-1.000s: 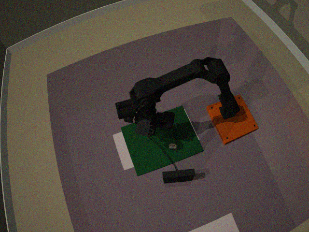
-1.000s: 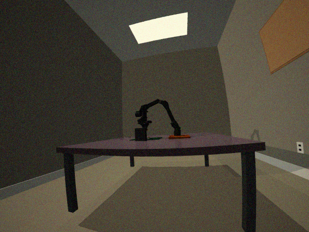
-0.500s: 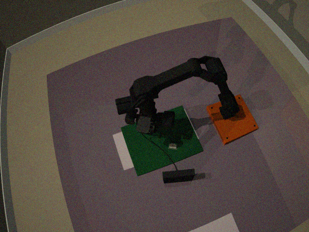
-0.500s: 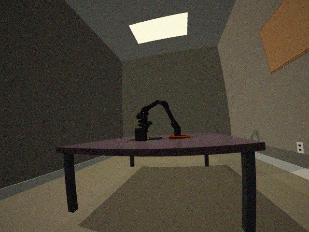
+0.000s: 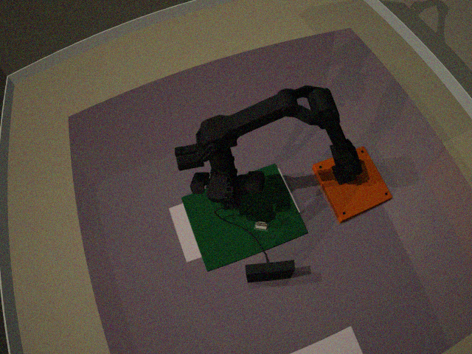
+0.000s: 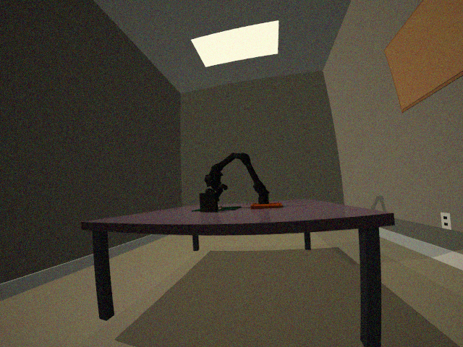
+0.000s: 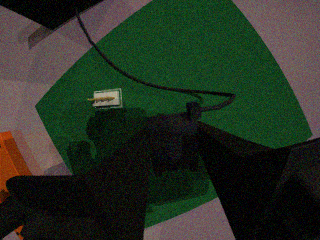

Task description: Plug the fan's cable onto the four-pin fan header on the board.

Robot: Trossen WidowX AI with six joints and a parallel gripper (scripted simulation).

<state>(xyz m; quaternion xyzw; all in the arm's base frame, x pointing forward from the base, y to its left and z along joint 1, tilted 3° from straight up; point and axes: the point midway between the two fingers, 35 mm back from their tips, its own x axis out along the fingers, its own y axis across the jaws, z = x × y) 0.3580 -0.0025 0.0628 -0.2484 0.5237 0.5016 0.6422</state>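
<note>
My gripper tip is 2 cm past the green board, 1 cm to the right of it and 8 cm above it. Also, from my gripper tip: black fan (4 cm behind, 20 cm to the left, 1 cm below); white four-pin fan header (6 cm behind, 6 cm to the left, 7 cm below); dark plug (1 cm to the right).
</note>
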